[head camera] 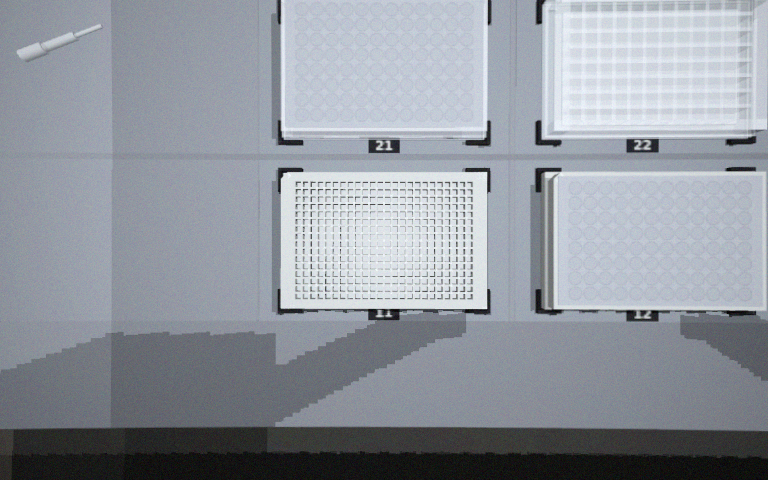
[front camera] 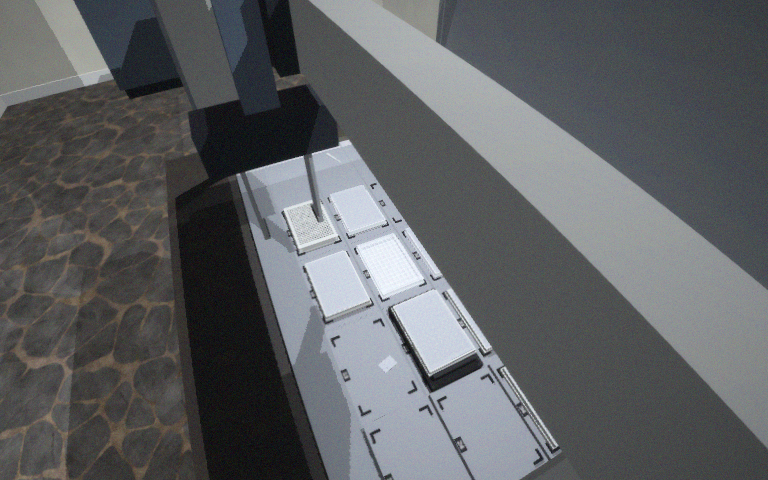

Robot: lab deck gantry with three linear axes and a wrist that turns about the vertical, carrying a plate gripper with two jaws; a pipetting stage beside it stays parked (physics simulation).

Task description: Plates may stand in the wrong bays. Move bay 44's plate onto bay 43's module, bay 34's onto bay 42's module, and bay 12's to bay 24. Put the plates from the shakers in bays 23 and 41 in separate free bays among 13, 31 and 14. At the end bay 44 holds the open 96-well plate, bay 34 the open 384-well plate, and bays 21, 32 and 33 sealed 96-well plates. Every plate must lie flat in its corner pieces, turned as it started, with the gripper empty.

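Frame: origin at the robot's base, x back, y left, z down, level; centimetres.
Seen in the pictures: gripper, fingertip midpoint: (front camera: 291, 222); robot's base, link origin: (head camera: 283, 307) (front camera: 283, 213).
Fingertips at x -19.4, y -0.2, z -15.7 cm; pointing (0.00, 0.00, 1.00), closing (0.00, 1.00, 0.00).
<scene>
Pixels of each thing's top centre, then the offset from my fingertips to it. "spot": a spot on its surface instead.
- white 384-well plate, top centre: (head camera: 383, 240) (front camera: 309, 221) dx +13.0, dy +4.5, dz +14.3 cm
- Bay 12's plate, top centre: (head camera: 659, 240) (front camera: 336, 281) dx -3.4, dy +4.5, dz +14.3 cm
- Bay 21's plate, top centre: (head camera: 384, 62) (front camera: 356, 206) dx +13.0, dy +15.2, dz +14.3 cm
- black shaker, top centre: (front camera: 434, 330) dx -20.2, dy +15.3, dz +12.6 cm
- Bay 13, surface spot: (front camera: 370, 390) spot: dx -23.6, dy +2.5, dz +15.7 cm
- bay 24, surface spot: (front camera: 492, 416) spot: dx -35.0, dy +16.7, dz +14.3 cm
- square-well plate, top centre: (head camera: 660, 60) (front camera: 389, 261) dx -3.4, dy +15.2, dz +14.3 cm
- small white square, surface spot: (front camera: 387, 363) spot: dx -20.8, dy +6.7, dz +15.6 cm
- thin white stick, top centre: (head camera: 55, 36) (front camera: 333, 156) dx +33.1, dy +16.9, dz +14.9 cm
My gripper (front camera: 293, 228) is open and empty, hanging above bay 11; its jaws do not show in the head view. A white 384-well plate (front camera: 308, 226) (head camera: 384, 240) lies in bay 11. Bay 12's plate (front camera: 338, 285) (head camera: 656, 243) has round wells under a smooth top. Bay 21's plate (front camera: 357, 208) (head camera: 384, 67) looks similar. A plate (front camera: 434, 331) sits on the black shaker (front camera: 455, 374) in bay 23. Bay 13 (front camera: 370, 390) and bay 24 (front camera: 492, 416) hold no plate. Bays 41 to 44 are hidden in the front view.
A square-well plate (front camera: 390, 266) (head camera: 656, 67) lies in bay 22. Plate edges (front camera: 467, 321) show beside the large grey beam (front camera: 453, 186), which hides the right side. A small white square (front camera: 387, 363) lies in bay 13. A thin white stick (front camera: 333, 156) (head camera: 59, 43) lies near the deck's far end.
</scene>
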